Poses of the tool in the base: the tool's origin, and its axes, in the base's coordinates. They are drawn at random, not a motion.
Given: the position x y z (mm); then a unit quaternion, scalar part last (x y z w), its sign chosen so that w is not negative.
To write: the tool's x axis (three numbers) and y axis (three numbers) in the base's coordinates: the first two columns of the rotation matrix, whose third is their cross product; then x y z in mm. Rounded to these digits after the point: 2 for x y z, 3 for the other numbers.
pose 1, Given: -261.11, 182.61, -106.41, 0.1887, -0.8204, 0.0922, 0.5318
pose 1, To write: -0.363, -0.212, 0.907, -0.408, 0.912, 0.049, -261.11, 182.61, -106.41
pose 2, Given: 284.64, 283.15, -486.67, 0.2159, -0.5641, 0.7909, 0.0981
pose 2, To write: -0.888, -0.088, 0.452, -0.399, -0.344, -0.850, 284.64, 283.15, -486.67
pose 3, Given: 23.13, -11.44, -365.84, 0.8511, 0.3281, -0.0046, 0.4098
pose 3, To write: 0.785, 0.555, -0.277, 0.562, -0.449, 0.695, 23.13, -11.44, -365.84
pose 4, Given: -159.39, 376.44, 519.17, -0.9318, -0.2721, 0.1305, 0.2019
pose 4, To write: 0.818, 0.560, -0.133, 0.454, -0.770, -0.447, -159.39, 376.44, 519.17
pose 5, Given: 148.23, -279.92, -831.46, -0.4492, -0.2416, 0.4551, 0.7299
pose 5, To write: 0.469, 0.881, -0.056, -0.447, 0.182, -0.876, 148.23, -279.92, -831.46
